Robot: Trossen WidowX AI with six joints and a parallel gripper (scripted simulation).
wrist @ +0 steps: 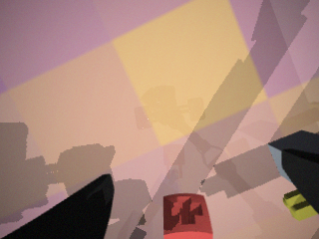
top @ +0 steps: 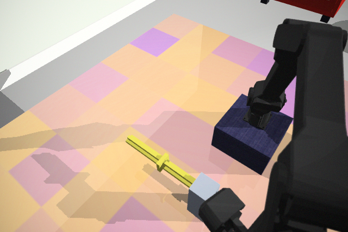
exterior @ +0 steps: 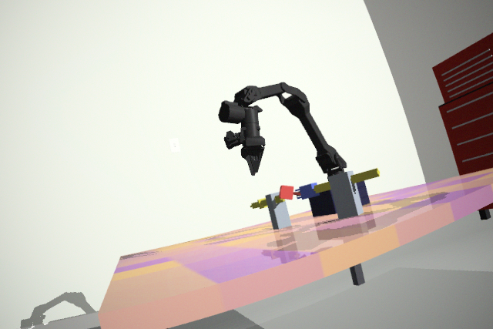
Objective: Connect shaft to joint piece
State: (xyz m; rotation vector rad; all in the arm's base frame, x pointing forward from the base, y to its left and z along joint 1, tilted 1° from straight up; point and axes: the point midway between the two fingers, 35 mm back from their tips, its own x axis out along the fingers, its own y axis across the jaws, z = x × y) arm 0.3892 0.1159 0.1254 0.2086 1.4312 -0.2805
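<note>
Right now the red joint piece is 8 cm behind my gripper tip, 4 cm to the left of it and 8 cm below it.
</note>
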